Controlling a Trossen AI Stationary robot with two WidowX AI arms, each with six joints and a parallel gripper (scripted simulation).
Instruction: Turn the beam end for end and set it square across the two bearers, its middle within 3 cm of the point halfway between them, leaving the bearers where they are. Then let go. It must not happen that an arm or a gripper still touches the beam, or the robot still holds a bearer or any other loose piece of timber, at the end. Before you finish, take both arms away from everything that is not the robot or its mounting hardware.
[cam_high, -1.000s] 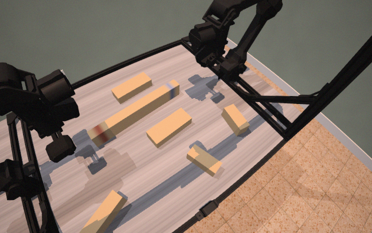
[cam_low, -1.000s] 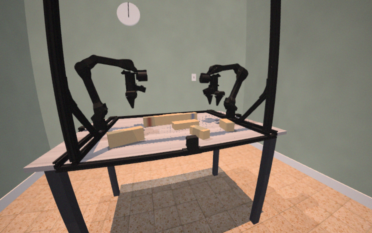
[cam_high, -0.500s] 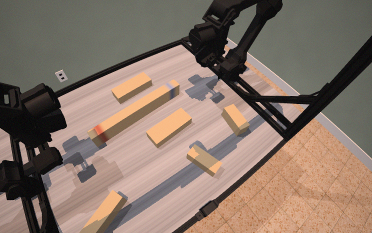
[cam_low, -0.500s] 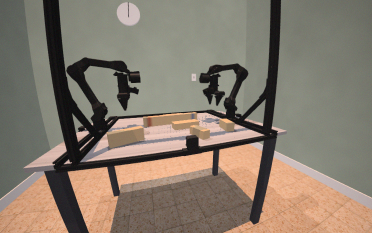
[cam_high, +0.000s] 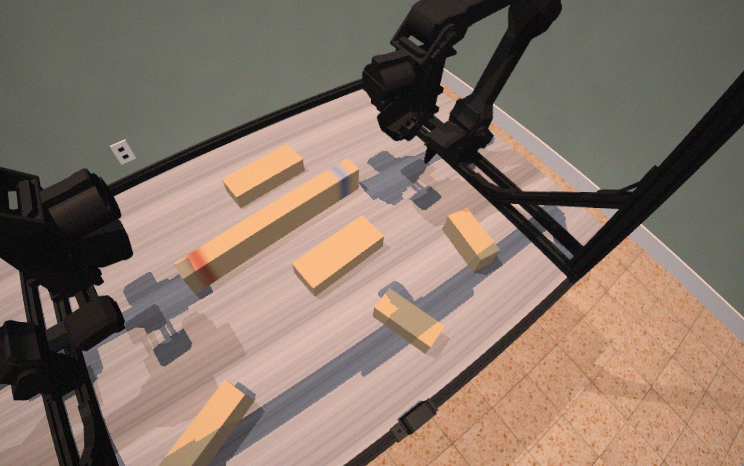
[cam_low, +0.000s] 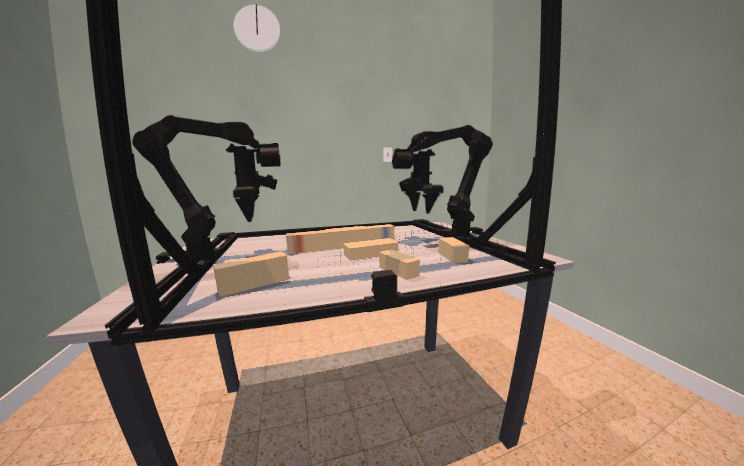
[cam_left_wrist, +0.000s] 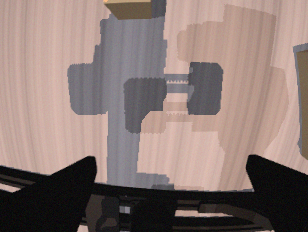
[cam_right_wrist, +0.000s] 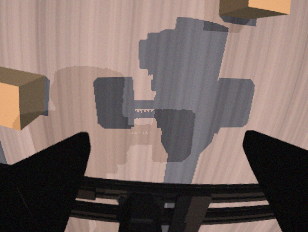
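My right hand is 28 cm to the right of the beam, 12 cm above it and 6 cm short of it.
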